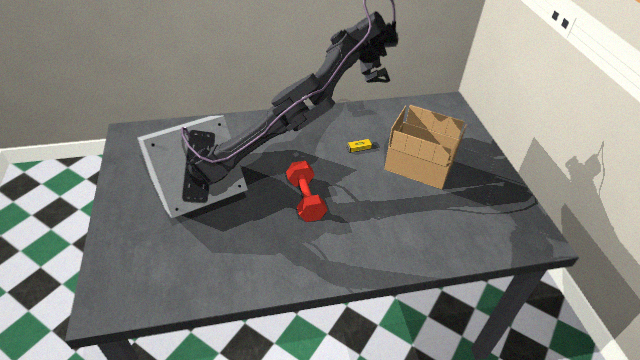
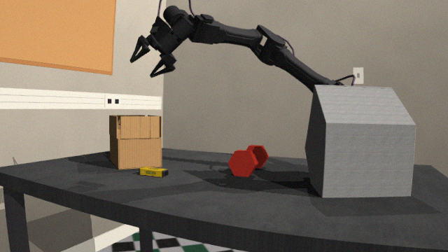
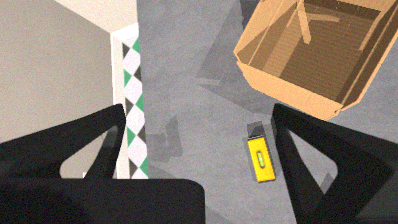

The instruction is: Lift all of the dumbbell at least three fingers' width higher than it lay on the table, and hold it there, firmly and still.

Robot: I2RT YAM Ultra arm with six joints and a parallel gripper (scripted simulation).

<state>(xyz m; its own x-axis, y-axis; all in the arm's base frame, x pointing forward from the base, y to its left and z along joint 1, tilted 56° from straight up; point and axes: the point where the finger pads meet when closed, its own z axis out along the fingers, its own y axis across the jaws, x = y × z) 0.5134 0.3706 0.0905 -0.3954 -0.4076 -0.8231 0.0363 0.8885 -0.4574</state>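
The red dumbbell is 300 mm behind my hand, 290 mm below it and 180 mm to the right of it. Also, from my hand: cardboard box (260 mm below, 130 mm to the right, 120 mm ahead); small yellow block (320 mm below, 50 mm behind, 10 mm to the left).
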